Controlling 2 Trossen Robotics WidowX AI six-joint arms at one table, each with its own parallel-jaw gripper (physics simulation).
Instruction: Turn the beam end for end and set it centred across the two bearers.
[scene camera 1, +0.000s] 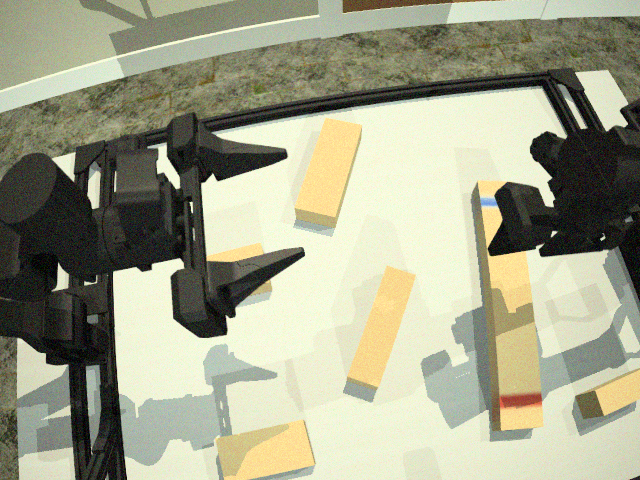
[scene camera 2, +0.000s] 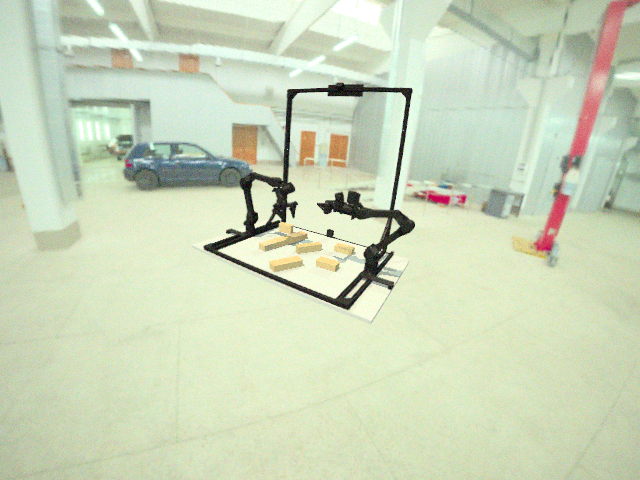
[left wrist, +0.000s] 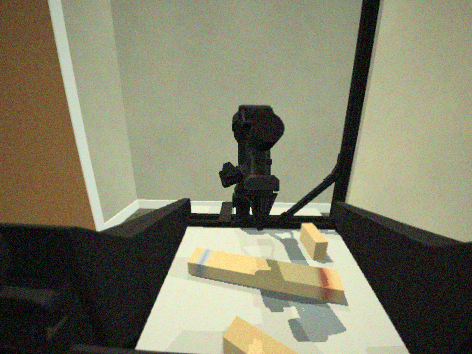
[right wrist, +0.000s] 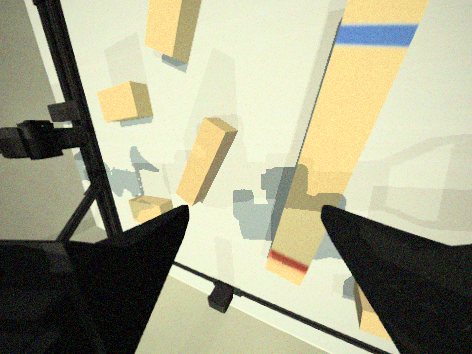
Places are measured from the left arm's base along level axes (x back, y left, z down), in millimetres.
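Pixels of known places: left gripper, between the fingertips: (scene camera 1: 295, 199) (scene camera 2: 321, 202) (left wrist: 261, 206); right gripper, between the fingertips: (scene camera 1: 516, 253) (scene camera 2: 288, 219) (left wrist: 258, 227) (right wrist: 254, 211); left arm's base, origin of its link: (scene camera 1: 89, 345) (scene camera 2: 370, 271) (right wrist: 82, 137); right arm's base, origin of its link: (scene camera 2: 250, 232) (left wrist: 242, 218).
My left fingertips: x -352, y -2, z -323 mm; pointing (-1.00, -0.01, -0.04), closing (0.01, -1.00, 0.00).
Note:
Ahead of a thing's pixels: the offset from my left fingertips to its middle.
The long wooden beam @[dy -43, dx -283, dz +323 mm] (scene camera 1: 509, 361) (scene camera 2: 273, 243) (left wrist: 240, 263) (right wrist: 330, 120) lies flat on the table, blue band at the far end and red band at the near end in scene camera 1. My right gripper (scene camera 1: 515, 253) (scene camera 2: 284, 212) (left wrist: 258, 227) (right wrist: 254, 211) is open and empty, pointing down above the beam and partly hiding it. My left gripper (scene camera 1: 294, 202) (scene camera 2: 320, 206) is open and empty, held level above the table. Plain blocks @[dy +75, dx +118, dz +323 mm] (scene camera 1: 237, 253) @[dy -186, dx +100, dz +323 mm] (scene camera 1: 273, 452) lie at the left; I cannot tell which blocks are the two bearers.
Further loose blocks are a wide one @[dy +224, dx -65, dz +323 mm] (scene camera 1: 330, 170) (scene camera 2: 285, 264) at the back, a slim one @[dy -44, dx -87, dz +320 mm] (scene camera 1: 381, 328) (scene camera 2: 308, 247) (right wrist: 205, 160) in the middle, and one @[dy -224, dx -409, dz +310 mm] (scene camera 1: 612, 395) (scene camera 2: 285, 227) (left wrist: 313, 241) beyond the beam. A black frame (scene camera 1: 372, 98) edges the table.

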